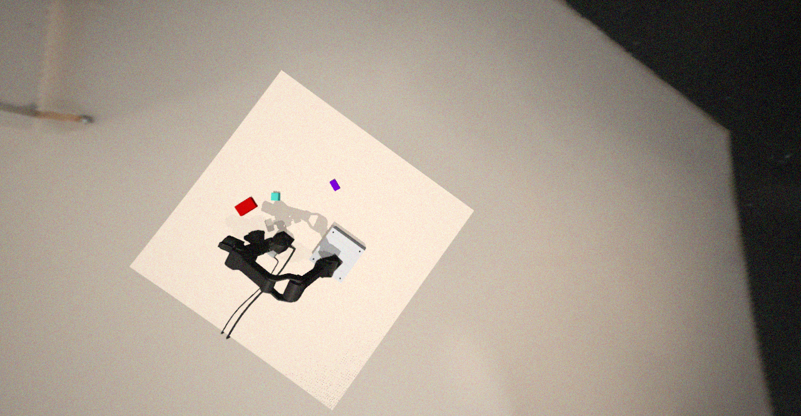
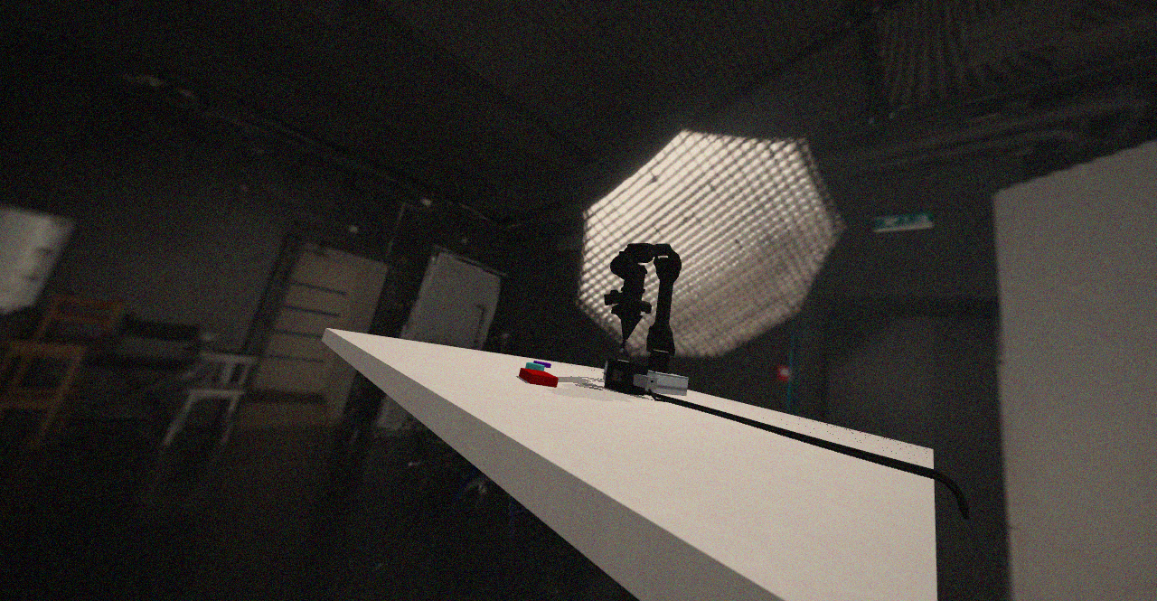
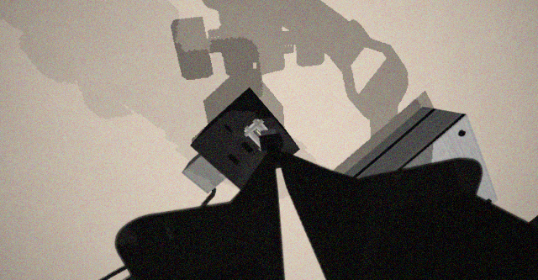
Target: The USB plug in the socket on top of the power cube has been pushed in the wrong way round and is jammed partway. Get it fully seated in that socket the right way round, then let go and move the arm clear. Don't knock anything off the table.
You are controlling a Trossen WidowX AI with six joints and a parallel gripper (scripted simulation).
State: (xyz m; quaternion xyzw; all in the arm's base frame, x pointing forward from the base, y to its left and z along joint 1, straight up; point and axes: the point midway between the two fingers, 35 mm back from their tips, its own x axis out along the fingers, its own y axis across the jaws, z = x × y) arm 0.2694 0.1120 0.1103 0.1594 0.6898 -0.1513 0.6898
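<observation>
Now: the USB plug 2 cm below my gripper tip. Also, from my gripper tip: red block: 27 cm ahead, 4 cm to the left, 13 cm below; teal block: 20 cm ahead, 11 cm to the right, 12 cm below; purple block: 3 cm ahead, 38 cm to the right, 13 cm below.
</observation>
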